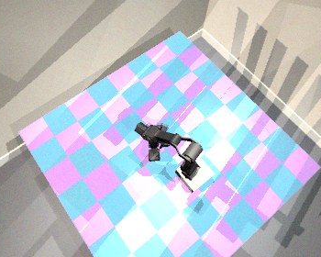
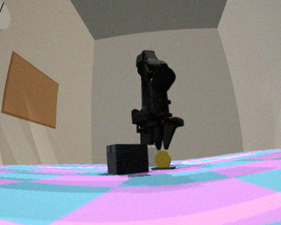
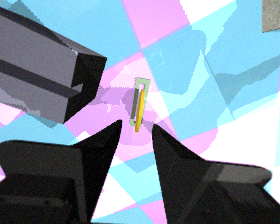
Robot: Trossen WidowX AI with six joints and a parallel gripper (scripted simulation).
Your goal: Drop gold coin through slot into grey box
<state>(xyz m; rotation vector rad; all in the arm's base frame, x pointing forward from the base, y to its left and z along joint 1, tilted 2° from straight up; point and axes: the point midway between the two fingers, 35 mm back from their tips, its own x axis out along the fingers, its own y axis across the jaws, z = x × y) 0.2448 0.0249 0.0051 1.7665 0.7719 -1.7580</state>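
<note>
Right now my gripper tip is 3 cm above the gold coin.
</note>
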